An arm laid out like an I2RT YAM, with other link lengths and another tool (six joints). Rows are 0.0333 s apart.
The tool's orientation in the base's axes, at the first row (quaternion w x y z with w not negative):
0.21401, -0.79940, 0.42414, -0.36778
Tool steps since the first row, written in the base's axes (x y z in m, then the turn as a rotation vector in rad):
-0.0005, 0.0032, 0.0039, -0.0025, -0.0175, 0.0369
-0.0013, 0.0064, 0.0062, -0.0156, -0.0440, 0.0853
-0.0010, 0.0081, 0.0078, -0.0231, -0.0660, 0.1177
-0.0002, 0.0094, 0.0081, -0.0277, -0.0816, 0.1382
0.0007, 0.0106, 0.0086, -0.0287, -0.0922, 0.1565
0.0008, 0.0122, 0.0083, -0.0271, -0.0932, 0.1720
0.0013, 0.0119, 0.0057, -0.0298, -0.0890, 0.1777
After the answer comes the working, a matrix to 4 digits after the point.
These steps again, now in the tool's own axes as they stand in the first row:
-0.0013, -0.0040, -0.0028, 0.0287, -0.0132, -0.0260
-0.0033, -0.0069, -0.0048, 0.0657, -0.0235, -0.0677
-0.0040, -0.0090, -0.0055, 0.0944, -0.0288, -0.0948
-0.0046, -0.0104, -0.0050, 0.1141, -0.0312, -0.1119
-0.0051, -0.0118, -0.0046, 0.1300, -0.0368, -0.1247
-0.0065, -0.0125, -0.0043, 0.1378, -0.0473, -0.1334
-0.0071, -0.0109, -0.0023, 0.1356, -0.0519, -0.1390

The tool's axes in the first row as the columns of a matrix, in the base's axes (rounded; the answer above uses it unrounded):
0.3697, -0.5207, 0.7695
-0.8355, -0.5486, 0.0302
0.4065, -0.6541, -0.6379

